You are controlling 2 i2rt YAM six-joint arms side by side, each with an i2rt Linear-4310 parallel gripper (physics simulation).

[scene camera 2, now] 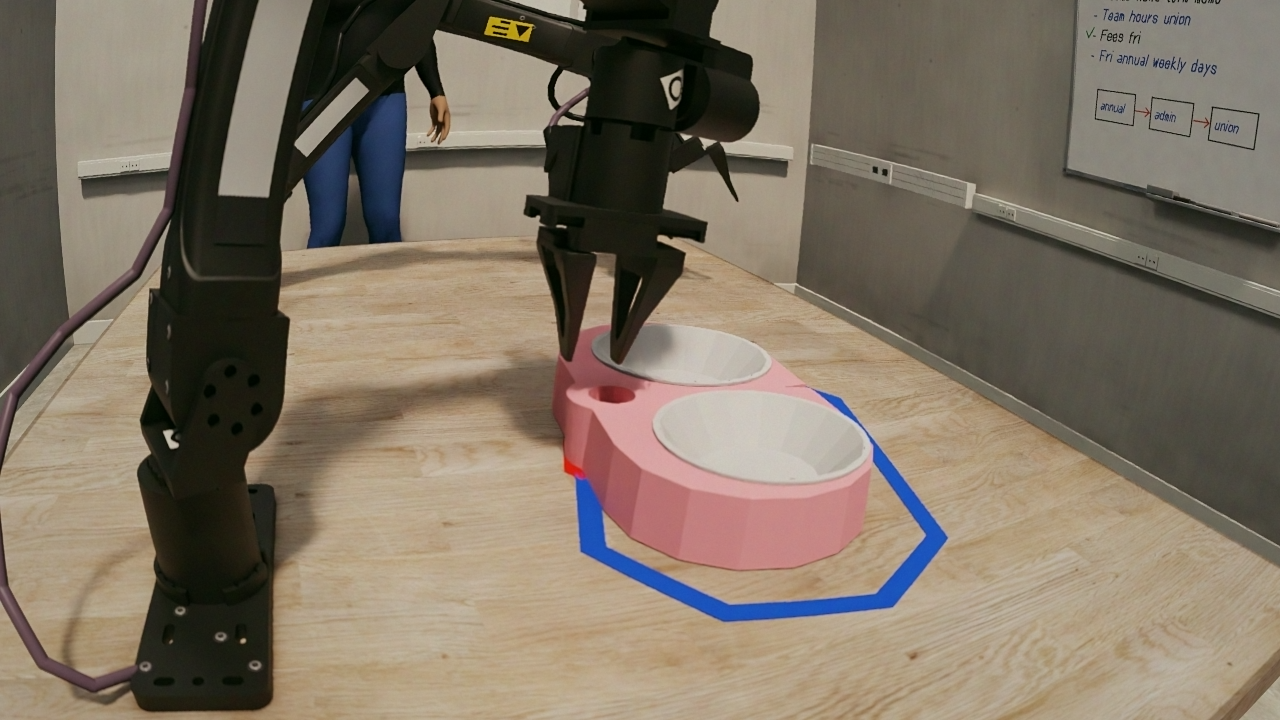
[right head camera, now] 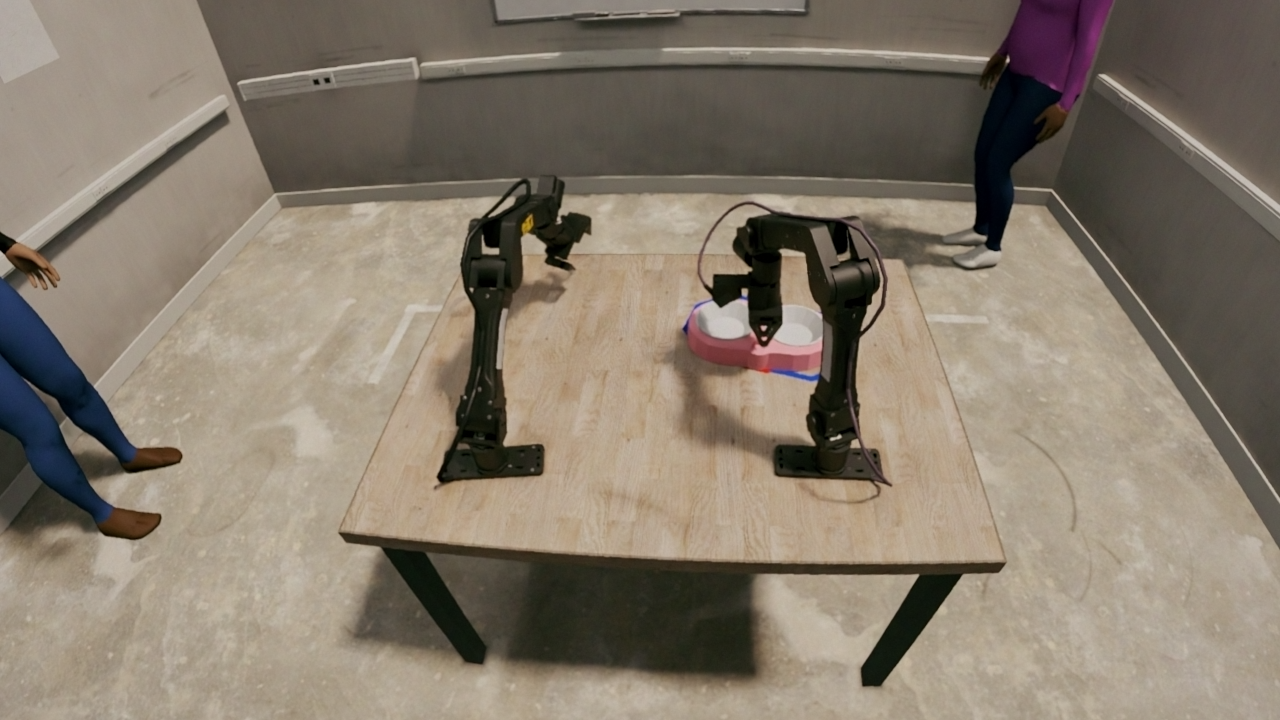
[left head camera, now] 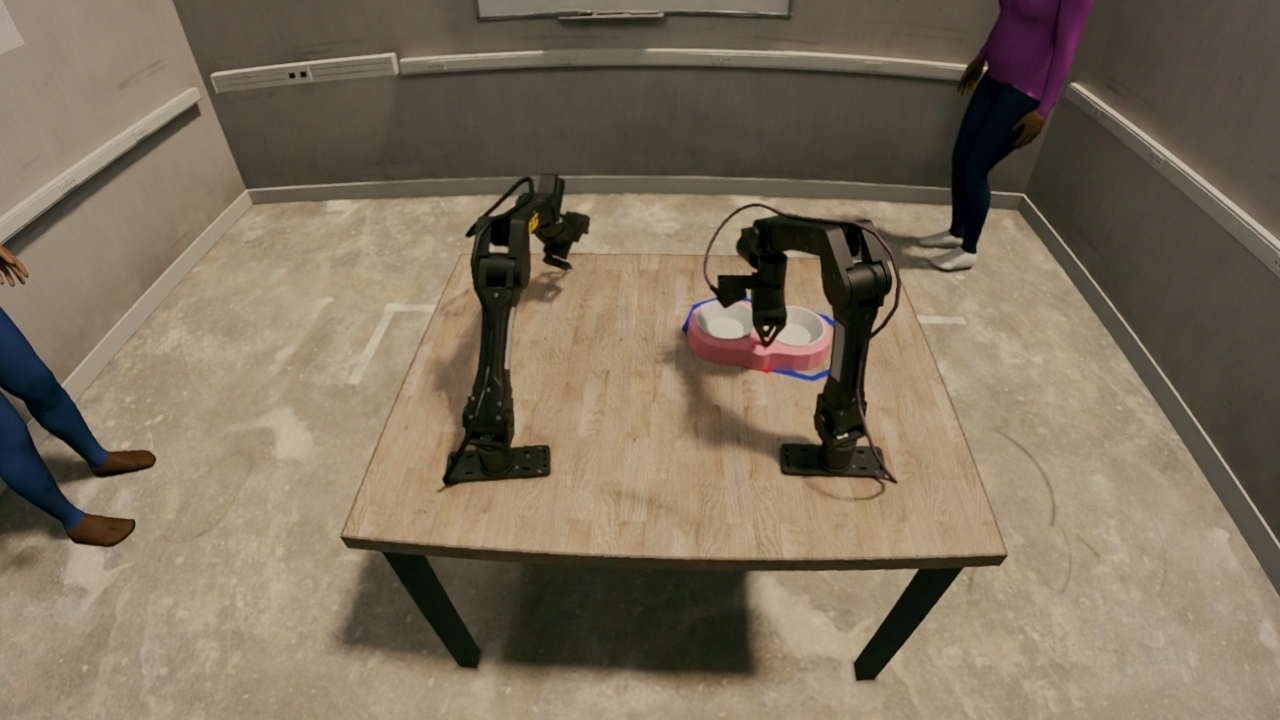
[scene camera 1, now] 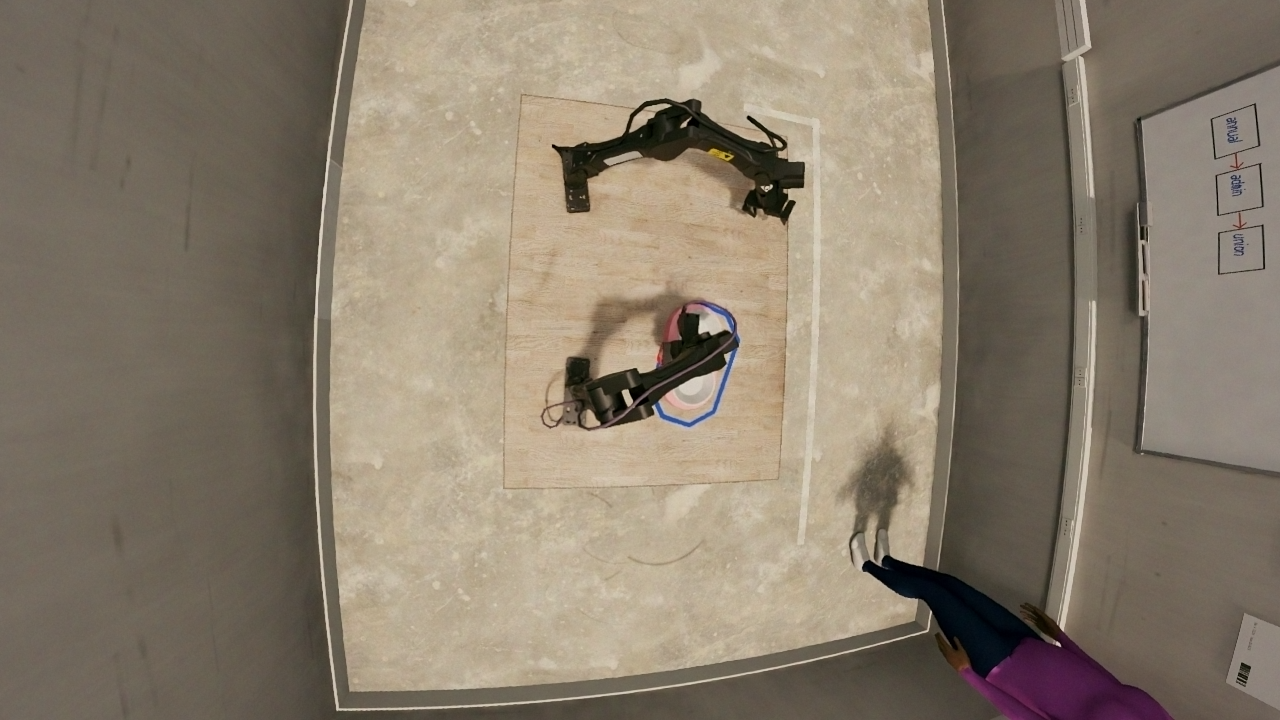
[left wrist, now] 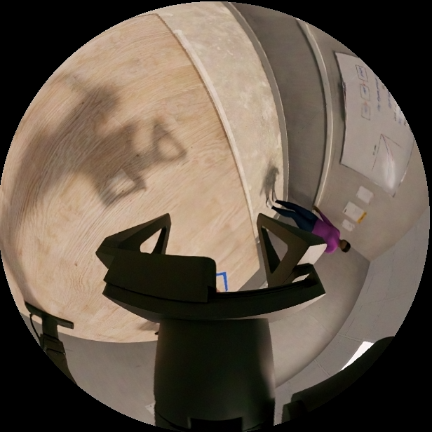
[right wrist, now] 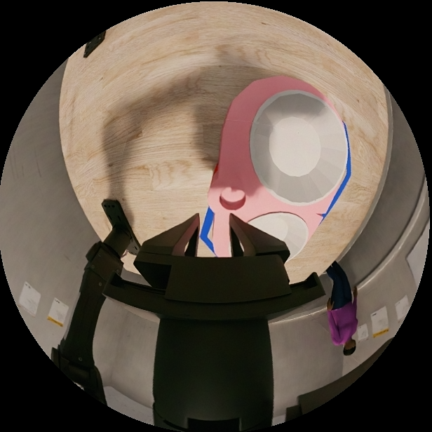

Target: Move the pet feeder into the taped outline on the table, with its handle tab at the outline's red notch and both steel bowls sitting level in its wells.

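Seen in the pictures: left gripper, between the fingertips: (scene camera 2: 705,219) (right head camera: 581,251) (left head camera: 578,251) (scene camera 1: 769,220); right gripper, between the fingertips: (scene camera 2: 591,360) (right head camera: 763,341) (left head camera: 765,342) (scene camera 1: 668,356); left arm's base, origin of its link: (right head camera: 493,464) (left head camera: 498,465) (scene camera 1: 575,180); right arm's base, origin of its link: (scene camera 2: 216,585) (right head camera: 828,464) (left head camera: 832,462) (scene camera 1: 576,391).
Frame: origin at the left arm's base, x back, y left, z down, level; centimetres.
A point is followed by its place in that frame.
Note:
The pink pet feeder (left head camera: 720,351) @[x -22.9, y -46.9, z -3.4 cm] (scene camera 2: 742,523) @[x -21.7, y -71.2, z -3.1 cm] (right wrist: 240,120) stands flat, partly over the blue taped outline (scene camera 1: 687,423) @[x -26.4, y -78.0, z -0.1 cm] (scene camera 2: 805,609) @[x -22.4, y -76.6, z -0.1 cm] (right wrist: 206,223). It covers tape at its far end in scene camera 2; bare table shows inside the tape at its near end. Its handle tab (scene camera 2: 581,402) @[x -20.0, y -56.0, z -4.5 cm] partly covers the red notch (scene camera 2: 572,467) @[x -19.4, y -56.3, z -0.1 cm] (right wrist: 216,168). Two pale bowls (scene camera 2: 680,353) @[x -34.8, y -45.9, z -2.9 cm] (scene camera 2: 760,438) @[x -31.0, y -61.4, z -2.3 cm] look level in its wells. My right gripper (left head camera: 767,335) @[x -20.6, y -55.9, z -7.3 cm] (scene camera 2: 592,360) @[x -20.6, y -55.9, z -7.3 cm] (right wrist: 214,217) is slightly open and empty, above the feeder. My left gripper (scene camera 1: 768,217) @[x -57.4, y -17.7, z -8.9 cm] (left wrist: 213,217) is wide open and empty, away from it.
Both arms stand on the wooden table (left head camera: 617,501) @[x 10.3, y -22.0, z 0.0 cm]. The left gripper is near the table's far edge in the left head camera. A person in purple (left head camera: 1020,53) stands beyond the far right corner there; another person's blue legs (left head camera: 35,420) show at the left.

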